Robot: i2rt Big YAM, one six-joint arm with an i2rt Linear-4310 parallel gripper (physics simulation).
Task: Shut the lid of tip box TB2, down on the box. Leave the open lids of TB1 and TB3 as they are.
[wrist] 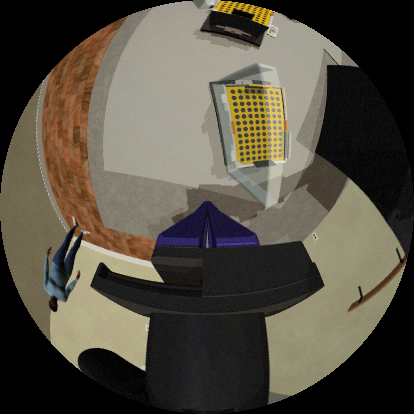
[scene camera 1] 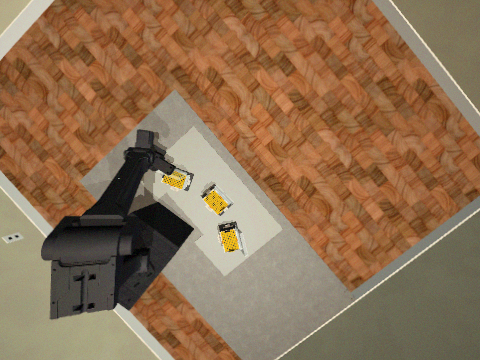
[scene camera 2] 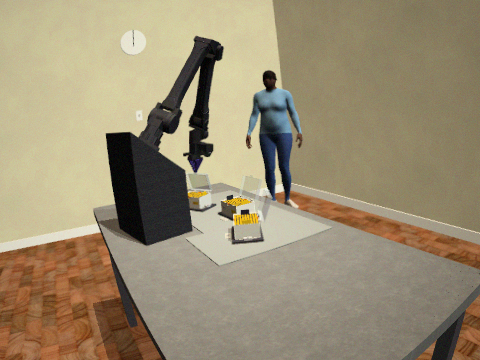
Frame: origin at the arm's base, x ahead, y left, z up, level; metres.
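Where they show: gripper, fingertip midpoint: (wrist: 206,206) (scene camera 2: 195,173); arm's base, link origin: (scene camera 2: 144,148).
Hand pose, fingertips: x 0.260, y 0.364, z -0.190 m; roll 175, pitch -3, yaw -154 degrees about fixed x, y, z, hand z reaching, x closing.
Each offset is from my fingertips to the top centre of the thing. "pt": to the spot under its first point. Level surfaces: height alone.
Three white tip boxes with yellow racks stand in a row; their labels cannot be read. The box nearest my gripper (scene camera 1: 174,180) (scene camera 2: 200,201) (wrist: 206,206) has its clear lid {pt dz -0.032, dx +0.003, dy -0.074 m} (scene camera 2: 200,182) (wrist: 247,182) raised and tilted partway over the rack. The middle box {dz -0.070, dx +0.075, dy -0.329 m} (scene camera 1: 216,201) (scene camera 2: 238,207) (wrist: 242,15) has its lid {pt dz -0.026, dx +0.160, dy -0.307 m} (scene camera 2: 251,185) standing open. The third box {dz -0.070, dx +0.025, dy -0.543 m} (scene camera 1: 230,240) (scene camera 2: 247,231) also has its lid (scene camera 1: 243,241) open. My gripper (scene camera 2: 195,171) (wrist: 206,206) is shut and empty, pointing down near the raised lid's upper edge. Its fingertips are hidden in scene camera 1.
The boxes stand on a pale mat {dz -0.136 m} (scene camera 1: 260,225) (scene camera 2: 295,235) (wrist: 150,100) on the grey table {dz -0.139 m} (scene camera 1: 300,310) (scene camera 2: 310,300). A black slanted block (scene camera 1: 162,227) (scene camera 2: 150,195) (wrist: 365,125) stands near the arm's base. A person (scene camera 2: 275,115) (wrist: 60,272) stands beyond the table.
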